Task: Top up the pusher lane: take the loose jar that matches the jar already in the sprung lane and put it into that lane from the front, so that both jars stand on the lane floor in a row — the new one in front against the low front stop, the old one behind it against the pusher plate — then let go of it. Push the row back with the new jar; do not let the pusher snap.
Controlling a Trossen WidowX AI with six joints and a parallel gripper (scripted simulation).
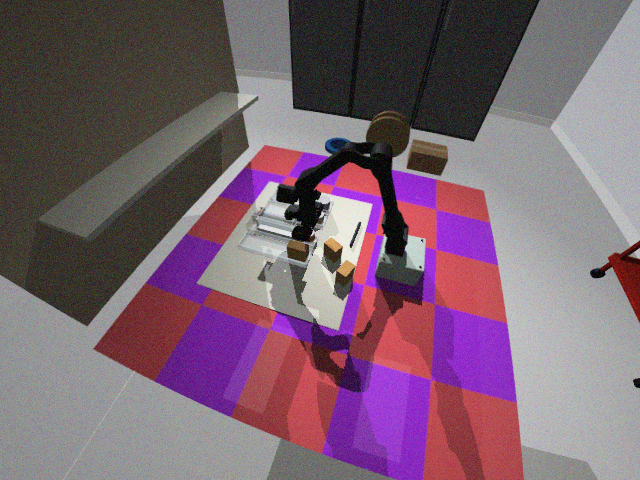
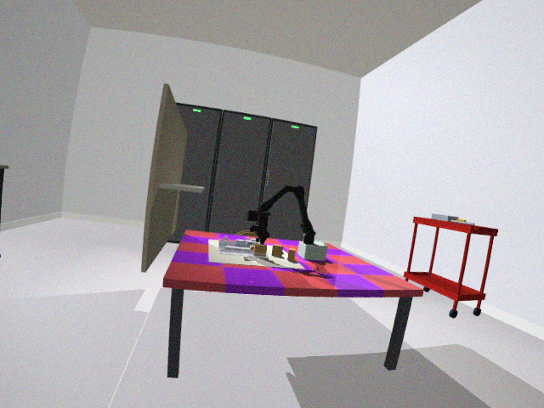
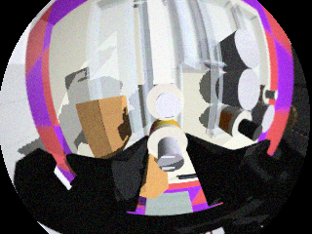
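My gripper tip is 80 mm to the right of the brown box, 10 mm short of it and 10 mm above it. Also, from my gripper tip: clear pusher rack 150 mm ahead, 30 mm below, 20 mm to the right.
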